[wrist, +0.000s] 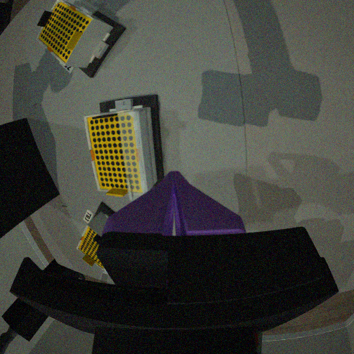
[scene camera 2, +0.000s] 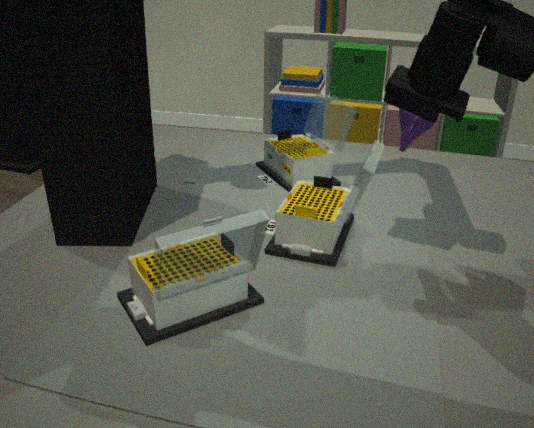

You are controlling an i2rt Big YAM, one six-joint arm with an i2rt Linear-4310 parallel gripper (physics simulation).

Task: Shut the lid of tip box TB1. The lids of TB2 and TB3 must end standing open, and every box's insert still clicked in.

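Frame: origin at the arm's base, x right, y down, z ahead, level; millimetres.
Seen in the pictures: gripper, fingertip midpoint: (scene camera 2: pixel 402 149).
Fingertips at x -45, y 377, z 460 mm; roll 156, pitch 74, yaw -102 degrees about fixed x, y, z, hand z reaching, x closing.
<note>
Pixels of each thing's middle, then the offset from my fingertips to it. "*": a spot on its surface instead. Level surfaces: height alone.
- middle box, body centre: (scene camera 2: pixel 305 214) dx +13, dy +120, dz -129 mm
- label, surface spot: (scene camera 2: pixel 270 226) * dx +14, dy +151, dz -186 mm
- back box, body centre: (scene camera 2: pixel 291 160) dx -197, dy +120, dz -213 mm
- front left box, body centre: (scene camera 2: pixel 184 274) dx +221, dy +120, dz -231 mm
- back lid, surface spot: (scene camera 2: pixel 345 125) * dx -209, dy +41, dz -116 mm
- front lid, surface spot: (scene camera 2: pixel 257 235) * dx +242, dy +32, dz -126 mm
- table, its level: dy +153 mm
The middle box (scene camera 2: pixel 300 230) (wrist: pixel 115 155) has a label (scene camera 2: pixel 270 226) that seems to read TB1. Its clear lid (scene camera 2: pixel 368 162) stands open on the right. The back box (scene camera 2: pixel 312 172) and the front left box (scene camera 2: pixel 200 301) also have clear lids, the back lid (scene camera 2: pixel 345 125) and the front lid (scene camera 2: pixel 257 235), standing open. I cannot surely read which is TB2 or TB3. All three yellow inserts look seated. My gripper (scene camera 2: pixel 403 149) (wrist: pixel 173 178), with purple fingers, is shut and empty. It hangs high, beyond and right of the middle box in the scene view, apart from the lids.
A large black column (scene camera 2: pixel 100 125) stands at the left. Dark base plates lie under the boxes. A shelf unit (scene camera 2: pixel 272 60) with coloured bins stands behind the table (scene camera 2: pixel 350 350). The gripper body covers the lower part of the wrist view.
</note>
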